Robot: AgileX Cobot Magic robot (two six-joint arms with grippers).
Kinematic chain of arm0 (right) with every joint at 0, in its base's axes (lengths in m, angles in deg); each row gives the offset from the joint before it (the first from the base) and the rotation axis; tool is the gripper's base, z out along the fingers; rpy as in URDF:
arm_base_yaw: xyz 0 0 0.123 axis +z
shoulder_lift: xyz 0 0 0 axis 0.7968 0.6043 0
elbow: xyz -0.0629 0.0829 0.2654 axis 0.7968 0.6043 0
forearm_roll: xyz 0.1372 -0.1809 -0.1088 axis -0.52 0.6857 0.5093
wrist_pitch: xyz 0 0 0 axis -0.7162 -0.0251 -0.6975
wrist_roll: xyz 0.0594 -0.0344 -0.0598 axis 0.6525 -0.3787 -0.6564
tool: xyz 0 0 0 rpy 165.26 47.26 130.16
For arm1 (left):
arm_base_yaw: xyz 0 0 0.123 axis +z
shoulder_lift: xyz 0 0 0 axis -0.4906 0.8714 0
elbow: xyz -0.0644 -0.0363 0.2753 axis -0.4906 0.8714 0
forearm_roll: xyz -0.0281 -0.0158 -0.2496 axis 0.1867 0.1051 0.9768
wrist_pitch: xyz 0 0 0 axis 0.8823 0.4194 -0.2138
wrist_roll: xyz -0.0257 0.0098 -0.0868 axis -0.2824 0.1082 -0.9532
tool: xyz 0 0 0 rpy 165.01 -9.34 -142.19
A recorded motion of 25 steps. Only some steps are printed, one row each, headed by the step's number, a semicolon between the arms.
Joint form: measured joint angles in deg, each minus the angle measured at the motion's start. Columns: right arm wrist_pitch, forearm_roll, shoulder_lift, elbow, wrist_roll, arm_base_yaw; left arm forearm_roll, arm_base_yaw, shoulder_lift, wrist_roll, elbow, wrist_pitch.
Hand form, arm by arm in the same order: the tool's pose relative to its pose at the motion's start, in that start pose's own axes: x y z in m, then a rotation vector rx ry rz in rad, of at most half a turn. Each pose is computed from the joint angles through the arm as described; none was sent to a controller.
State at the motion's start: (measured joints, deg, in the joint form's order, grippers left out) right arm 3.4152 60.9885 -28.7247 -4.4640 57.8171 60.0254; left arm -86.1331 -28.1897 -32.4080 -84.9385 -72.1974 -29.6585
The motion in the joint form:
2: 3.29 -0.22 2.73 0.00 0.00 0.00; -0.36 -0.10 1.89 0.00 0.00 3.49
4: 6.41 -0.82 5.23 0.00 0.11 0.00; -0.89 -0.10 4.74 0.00 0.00 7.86
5: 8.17 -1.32 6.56 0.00 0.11 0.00; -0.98 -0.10 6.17 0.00 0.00 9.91
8: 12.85 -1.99 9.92 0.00 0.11 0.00; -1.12 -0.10 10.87 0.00 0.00 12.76
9: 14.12 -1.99 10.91 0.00 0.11 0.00; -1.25 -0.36 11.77 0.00 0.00 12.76
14: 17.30 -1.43 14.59 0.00 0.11 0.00; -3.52 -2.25 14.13 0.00 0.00 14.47
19: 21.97 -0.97 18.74 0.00 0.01 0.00; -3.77 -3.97 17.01 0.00 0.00 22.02
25: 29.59 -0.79 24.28 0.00 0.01 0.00; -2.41 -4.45 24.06 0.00 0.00 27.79
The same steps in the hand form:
2: -0.0019 0.0010 0.0103 -0.0070 -0.0097 0.0022; -0.0029 -0.0005 0.0075 0.0039 -0.0277 0.0065
4: -0.0034 0.0020 0.0198 -0.0147 -0.0203 0.0132; -0.0054 -0.0008 0.0187 0.0061 -0.0541 0.0157
5: -0.0041 0.0025 0.0248 -0.0191 -0.0276 0.0214; -0.0062 -0.0009 0.0244 0.0078 -0.0648 0.0173
8: -0.0059 0.0037 0.0375 -0.0272 -0.0504 0.0324; -0.0018 -0.0004 0.0431 0.0045 -0.0327 0.0199
9: -0.0062 0.0040 0.0413 -0.0288 -0.0553 0.0324; 0.0002 -0.0010 0.0467 0.0068 -0.0166 0.0232
14: -0.0039 0.0050 0.0552 -0.0336 -0.0467 0.0221; 0.0035 -0.0066 0.0559 0.0367 -0.0024 0.0707
19: -0.0021 0.0064 0.0707 -0.0412 -0.0559 0.0126; -0.0006 -0.0142 0.0664 0.0828 -0.0795 0.0794
25: -0.0001 0.0086 0.0908 -0.0536 -0.0922 0.0113; 0.0099 -0.0165 0.0932 0.0910 -0.0552 0.0577

